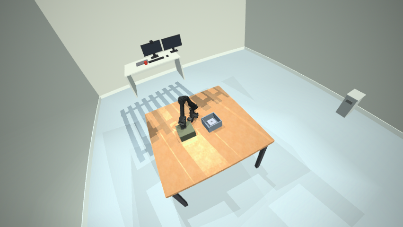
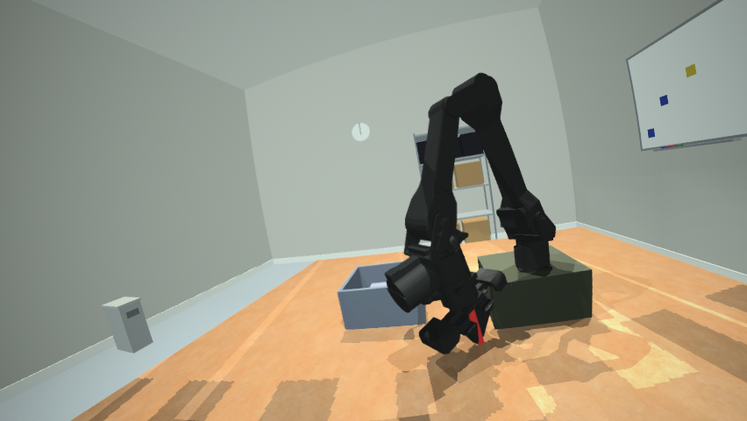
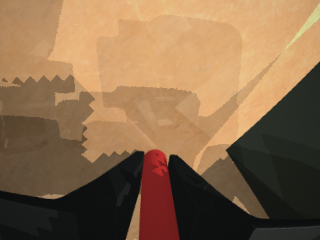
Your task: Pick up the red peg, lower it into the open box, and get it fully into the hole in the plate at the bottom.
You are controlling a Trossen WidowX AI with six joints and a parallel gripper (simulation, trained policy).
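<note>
The blue-grey box is 23 cm ahead of my gripper tip, 13 cm to the right of it and 2 cm above it. Also, from my gripper tip: red peg (3 cm above, 1 cm to the left).
</note>
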